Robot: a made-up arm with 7 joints.
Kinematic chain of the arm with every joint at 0, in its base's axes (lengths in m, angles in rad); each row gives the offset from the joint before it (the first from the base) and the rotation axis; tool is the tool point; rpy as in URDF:
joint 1: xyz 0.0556 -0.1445 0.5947 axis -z
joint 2: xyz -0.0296 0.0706 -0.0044 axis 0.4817 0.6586 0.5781
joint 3: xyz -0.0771 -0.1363 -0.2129 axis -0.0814 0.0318 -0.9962
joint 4: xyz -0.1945 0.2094 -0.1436 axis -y
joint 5: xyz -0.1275 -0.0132 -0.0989 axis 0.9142 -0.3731 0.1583
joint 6: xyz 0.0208 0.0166 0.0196 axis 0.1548 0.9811 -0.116
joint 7: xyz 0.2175 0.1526 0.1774 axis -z
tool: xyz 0.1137 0.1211 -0.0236 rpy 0 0 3.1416
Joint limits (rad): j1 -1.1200..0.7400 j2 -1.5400..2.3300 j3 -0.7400..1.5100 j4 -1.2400..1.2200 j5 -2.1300..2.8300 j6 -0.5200..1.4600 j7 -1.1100..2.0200
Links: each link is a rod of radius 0.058 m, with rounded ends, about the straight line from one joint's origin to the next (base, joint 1, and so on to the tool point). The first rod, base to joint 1, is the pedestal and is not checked.
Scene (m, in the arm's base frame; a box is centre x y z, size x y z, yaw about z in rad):
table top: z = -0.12
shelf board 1: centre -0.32 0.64 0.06 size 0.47 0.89 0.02 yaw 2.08
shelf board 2: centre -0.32 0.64 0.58 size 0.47 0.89 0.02 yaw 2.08
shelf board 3: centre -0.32 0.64 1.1 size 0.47 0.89 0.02 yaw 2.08
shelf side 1: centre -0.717 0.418 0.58 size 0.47 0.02 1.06 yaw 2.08
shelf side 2: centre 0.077 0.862 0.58 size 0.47 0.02 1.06 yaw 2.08
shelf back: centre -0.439 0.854 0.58 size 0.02 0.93 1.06 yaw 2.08
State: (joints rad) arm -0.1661 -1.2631 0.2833 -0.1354 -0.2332 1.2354 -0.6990
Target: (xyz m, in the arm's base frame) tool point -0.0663 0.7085 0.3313
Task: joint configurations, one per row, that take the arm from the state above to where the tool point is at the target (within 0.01 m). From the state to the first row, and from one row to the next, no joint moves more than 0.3 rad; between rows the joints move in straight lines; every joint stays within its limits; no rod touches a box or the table.
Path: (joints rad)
1: -0.0678 -0.9998 0.3176 -0.2384 -0.1319 1.2086 -0.7176
2: 0.0304 -0.7365 0.3519 -0.3414 -0.0307 1.1818 -0.7363
3: 0.1287 -0.4733 0.3862 -0.4444 0.0706 1.1550 -0.7549
4: 0.2269 -0.2100 0.4206 -0.5474 0.1718 1.1282 -0.7735
5: 0.3252 0.0533 0.4549 -0.6504 0.2731 1.1014 -0.7922
6: 0.4235 0.3166 0.4892 -0.7534 0.3744 1.0745 -0.8108
7: 0.5217 0.5799 0.5235 -0.8564 0.4756 1.0477 -0.8295
8: 0.6200 0.8431 0.5578 -0.9594 0.5769 1.0209 -0.8481
9: 0.6600 0.7999 0.6077 -1.0530 0.3180 1.1673 -0.7078
10: 0.7000 0.7567 0.6575 -1.1465 0.0592 1.3136 -0.5675
11: 0.7400 0.7135 0.7074 -1.2400 -0.1997 1.4600 -0.4272

